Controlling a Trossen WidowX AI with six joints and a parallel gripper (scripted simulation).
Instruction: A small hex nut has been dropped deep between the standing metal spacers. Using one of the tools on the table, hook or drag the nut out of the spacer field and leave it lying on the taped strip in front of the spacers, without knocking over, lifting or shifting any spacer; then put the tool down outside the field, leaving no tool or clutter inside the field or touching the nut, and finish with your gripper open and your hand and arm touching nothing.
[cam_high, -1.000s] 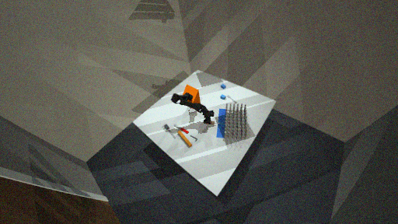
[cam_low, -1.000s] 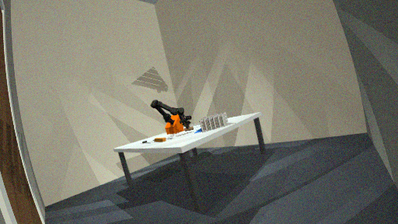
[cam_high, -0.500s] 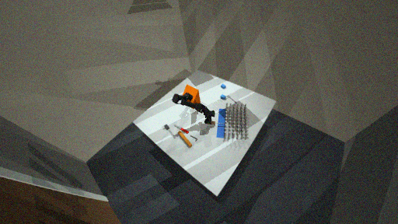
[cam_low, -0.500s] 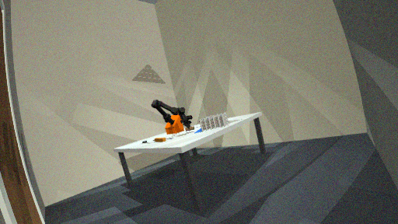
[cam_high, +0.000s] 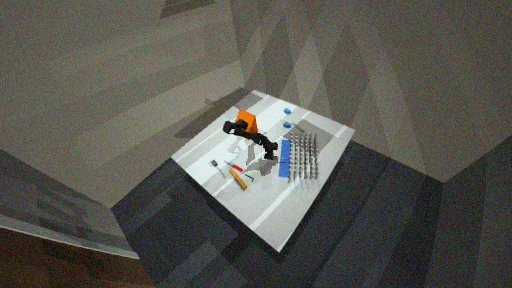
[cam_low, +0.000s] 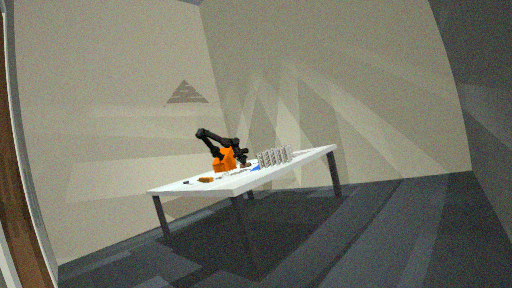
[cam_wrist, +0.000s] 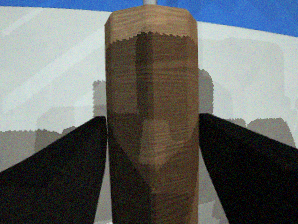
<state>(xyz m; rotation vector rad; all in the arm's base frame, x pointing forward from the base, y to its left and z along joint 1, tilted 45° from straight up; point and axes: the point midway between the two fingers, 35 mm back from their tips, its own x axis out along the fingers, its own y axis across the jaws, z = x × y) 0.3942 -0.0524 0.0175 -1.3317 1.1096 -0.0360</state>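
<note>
Now: the blue taped strip 50 mm ahead of my gripper tip, 100 mm to the left of it and 30 mm below it. From my gripper tip the other things lie so: orange-handled tool 80 mm behind, 330 mm to the right, 20 mm below; then bent key 10 mm behind, 250 mm to the right, 30 mm below; then red-handled tool 220 mm behind, 280 mm to the right, 30 mm below.
</note>
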